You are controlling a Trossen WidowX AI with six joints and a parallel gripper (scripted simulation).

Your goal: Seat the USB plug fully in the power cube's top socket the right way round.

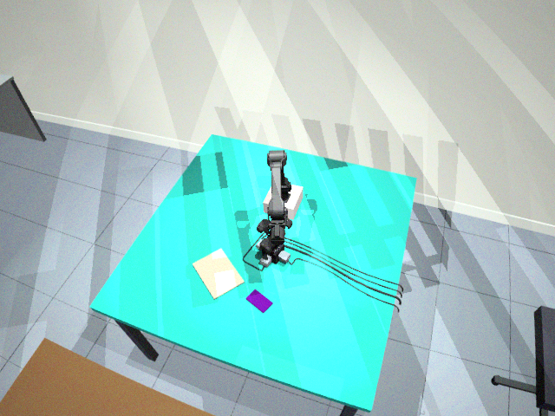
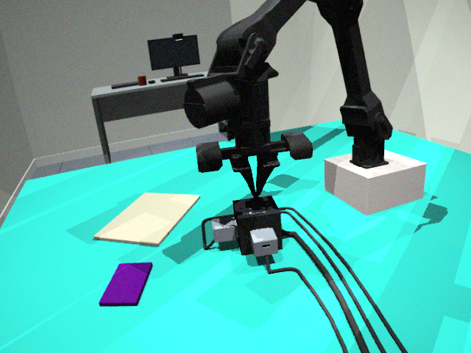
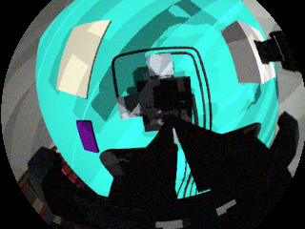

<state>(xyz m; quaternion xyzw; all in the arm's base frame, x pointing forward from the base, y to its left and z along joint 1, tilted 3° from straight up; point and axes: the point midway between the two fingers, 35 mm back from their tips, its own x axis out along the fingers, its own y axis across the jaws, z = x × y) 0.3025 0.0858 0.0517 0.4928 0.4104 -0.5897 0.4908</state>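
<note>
The black USB plug lies 20 mm below my gripper tip. The rest, counted from my gripper tip: purple card: 250 mm ahead, 20 mm to the left, 100 mm below; then USB socket: 40 mm below; then cream sheet: 180 mm ahead, 220 mm to the right, 100 mm below.
</note>
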